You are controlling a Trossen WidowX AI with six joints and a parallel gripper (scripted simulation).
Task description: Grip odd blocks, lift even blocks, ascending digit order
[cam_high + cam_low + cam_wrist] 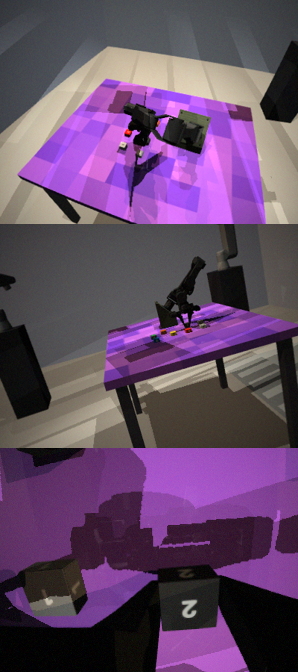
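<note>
Now: gripper tip 10 mm past the black block. The rest, counted from my gripper tip: grey block: 10 mm ahead, 80 mm to the left; yellow block: 70 mm ahead, 120 mm to the right; red block: 100 mm ahead, 40 mm to the right.
</note>
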